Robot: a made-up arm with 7 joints.
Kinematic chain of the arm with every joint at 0, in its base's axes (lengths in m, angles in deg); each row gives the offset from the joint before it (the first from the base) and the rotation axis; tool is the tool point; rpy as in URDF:
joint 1: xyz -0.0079 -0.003 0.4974 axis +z
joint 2: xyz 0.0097 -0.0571 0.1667 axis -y
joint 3: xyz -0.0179 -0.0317 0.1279 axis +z
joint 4: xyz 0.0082 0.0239 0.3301 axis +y
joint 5: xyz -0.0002 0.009 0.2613 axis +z
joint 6: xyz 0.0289 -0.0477 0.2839 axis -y
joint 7: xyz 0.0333 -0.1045 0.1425 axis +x
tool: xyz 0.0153 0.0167 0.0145 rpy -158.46 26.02 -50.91
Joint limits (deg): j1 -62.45..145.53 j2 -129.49..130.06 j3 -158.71..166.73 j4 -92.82..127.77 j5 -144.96..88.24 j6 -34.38..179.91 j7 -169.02..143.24
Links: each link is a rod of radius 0.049 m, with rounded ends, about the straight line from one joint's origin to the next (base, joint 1, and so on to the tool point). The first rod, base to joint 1, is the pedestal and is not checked.
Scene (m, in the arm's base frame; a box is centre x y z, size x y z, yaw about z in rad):
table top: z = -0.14
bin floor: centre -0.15 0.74 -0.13 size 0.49 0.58 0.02 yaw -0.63
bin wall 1: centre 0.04 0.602 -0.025 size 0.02 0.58 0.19 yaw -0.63
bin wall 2: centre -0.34 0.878 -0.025 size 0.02 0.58 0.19 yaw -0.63
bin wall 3: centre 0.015 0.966 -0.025 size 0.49 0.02 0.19 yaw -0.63
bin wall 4: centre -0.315 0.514 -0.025 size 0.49 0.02 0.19 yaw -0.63
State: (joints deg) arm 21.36 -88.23 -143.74 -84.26 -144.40 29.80 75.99
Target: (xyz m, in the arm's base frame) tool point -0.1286 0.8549 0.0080
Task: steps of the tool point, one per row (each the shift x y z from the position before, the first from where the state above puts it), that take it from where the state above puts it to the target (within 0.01 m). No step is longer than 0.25 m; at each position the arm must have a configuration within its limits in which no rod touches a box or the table.
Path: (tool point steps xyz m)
1: -0.0188 0.1816 0.0795
2: -0.0771 0.1672 0.1040
3: -0.1278 0.1330 0.1248
4: -0.0902 0.0427 -0.0967
5: -0.0927 0.0086 -0.1109
6: -0.0840 -0.0260 -0.1178

